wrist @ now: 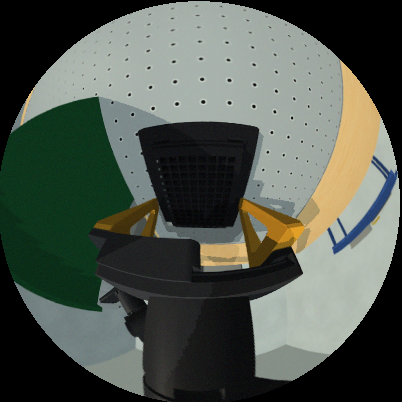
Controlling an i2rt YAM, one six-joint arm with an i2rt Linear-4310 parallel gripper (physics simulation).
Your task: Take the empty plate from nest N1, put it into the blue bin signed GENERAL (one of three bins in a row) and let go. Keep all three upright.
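Places are measured from the arm's base along level axes (x right, y ahead, z up), in centimetres.
Pixels of known places: gripper, between the fingertips: (198, 202).
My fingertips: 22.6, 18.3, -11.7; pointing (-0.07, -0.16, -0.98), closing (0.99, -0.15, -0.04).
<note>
Behind a point stands the place of what it marks, as x, y, z.
A black block with a grid of square wells (199, 175) @(23.1, 21.0, -12.8) is in the middle of the wrist view, on the grey perforated table top. I cannot tell whether it is the plate itself or a plate in its nest, and no N1 label is readable. My gripper (198, 202) @(22.6, 18.3, -11.7) is open. Its two orange fingers stand wide, one on each side of the block's lower end in the view. How far the fingertips are from the block is not clear. A blue bin signed GENERAL does not show in the wrist view.
A large dark green surface (55, 200) @(12.2, 26.4, -5.1) fills the left side, close to the camera. The grey perforated table top (200, 30) has a pale wooden border (357, 145) on the right. A blue curved frame (370, 215) stands beyond that border. Pale walls show behind.
</note>
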